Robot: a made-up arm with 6 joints.
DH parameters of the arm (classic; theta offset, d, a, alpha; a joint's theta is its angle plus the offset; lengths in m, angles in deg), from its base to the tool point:
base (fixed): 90 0.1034 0 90
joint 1: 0 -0.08 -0.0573 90
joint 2: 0 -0.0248 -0.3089 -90
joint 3: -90 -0.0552 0.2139 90
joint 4: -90 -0.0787 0.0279 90
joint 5: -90 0.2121 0.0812 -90
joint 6: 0 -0.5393 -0.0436 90
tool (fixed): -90 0.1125 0 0
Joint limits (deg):
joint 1: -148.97..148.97
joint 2: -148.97..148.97
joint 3: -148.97..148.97
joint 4: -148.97..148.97
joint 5: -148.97..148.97
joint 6: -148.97..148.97
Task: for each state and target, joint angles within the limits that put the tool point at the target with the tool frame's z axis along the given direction. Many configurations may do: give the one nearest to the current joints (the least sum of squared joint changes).
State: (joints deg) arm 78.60 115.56 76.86 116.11 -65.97 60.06
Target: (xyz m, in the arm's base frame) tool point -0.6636 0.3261 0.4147 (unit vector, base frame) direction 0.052 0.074 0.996
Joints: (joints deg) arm 75.98 88.67 39.40 105.98 -64.75 22.82
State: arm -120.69 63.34 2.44 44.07 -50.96 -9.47
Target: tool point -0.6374 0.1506 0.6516 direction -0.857 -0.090 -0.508
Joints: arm -116.41 43.64 17.50 10.65 -78.85 -67.50
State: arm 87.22 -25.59 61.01 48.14 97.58 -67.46
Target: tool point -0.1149 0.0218 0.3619 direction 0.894 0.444 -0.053
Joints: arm 60.55 -19.69 15.83 0.49 74.63 -111.53
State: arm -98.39 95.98 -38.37 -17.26 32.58 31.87
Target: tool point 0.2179 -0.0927 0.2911 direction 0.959 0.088 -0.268
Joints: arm -84.15 138.97 -21.88 38.13 57.53 43.43
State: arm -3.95 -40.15 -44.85 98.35 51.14 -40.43
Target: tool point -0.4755 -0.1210 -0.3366 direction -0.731 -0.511 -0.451
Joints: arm 18.72 -29.22 -49.42 103.55 49.12 6.59
